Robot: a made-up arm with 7 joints.
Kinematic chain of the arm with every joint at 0, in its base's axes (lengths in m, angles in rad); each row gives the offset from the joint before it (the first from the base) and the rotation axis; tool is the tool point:
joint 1: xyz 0 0 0.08 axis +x
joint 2: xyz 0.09 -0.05 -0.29 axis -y
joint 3: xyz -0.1 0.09 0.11 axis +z
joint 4: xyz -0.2 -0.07 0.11 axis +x
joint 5: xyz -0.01 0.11 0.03 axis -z
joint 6: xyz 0 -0.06 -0.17 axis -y
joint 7: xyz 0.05 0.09 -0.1 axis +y
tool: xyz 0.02 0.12 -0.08
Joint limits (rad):
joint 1: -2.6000..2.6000
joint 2: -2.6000..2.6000
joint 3: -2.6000..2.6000
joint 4: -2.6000..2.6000
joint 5: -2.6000..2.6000
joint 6: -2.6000..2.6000
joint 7: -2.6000..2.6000
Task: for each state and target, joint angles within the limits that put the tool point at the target. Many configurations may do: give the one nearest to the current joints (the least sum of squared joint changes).
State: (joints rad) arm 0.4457 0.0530 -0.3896 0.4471 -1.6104 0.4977 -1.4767
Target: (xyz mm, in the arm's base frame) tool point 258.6 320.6 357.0
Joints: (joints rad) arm 0.6701 -0.5843 -1.0426 0.8319 -1.2228 0.5524 -1.3749
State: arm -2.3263 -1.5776 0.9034 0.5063 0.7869 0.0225 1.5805
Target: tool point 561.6 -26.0 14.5
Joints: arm -2.2196 -1.8575 0.8717 1.1552 0.4947 -0.2532 1.5214
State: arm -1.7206 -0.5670 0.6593 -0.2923 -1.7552 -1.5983 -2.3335
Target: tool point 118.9 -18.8 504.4
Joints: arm -2.0930 -0.6869 1.1274 -0.8406 -1.9844 -1.7757 -2.1931
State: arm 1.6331 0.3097 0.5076 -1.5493 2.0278 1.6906 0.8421
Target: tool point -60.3 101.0 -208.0
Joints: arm 1.7264 0.2510 0.6559 -1.2504 2.2708 1.3190 0.9253
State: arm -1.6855 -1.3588 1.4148 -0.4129 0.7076 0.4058 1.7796
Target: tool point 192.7 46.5 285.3
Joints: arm -1.8419 -1.7175 1.8113 0.2712 0.2541 0.0667 1.8622
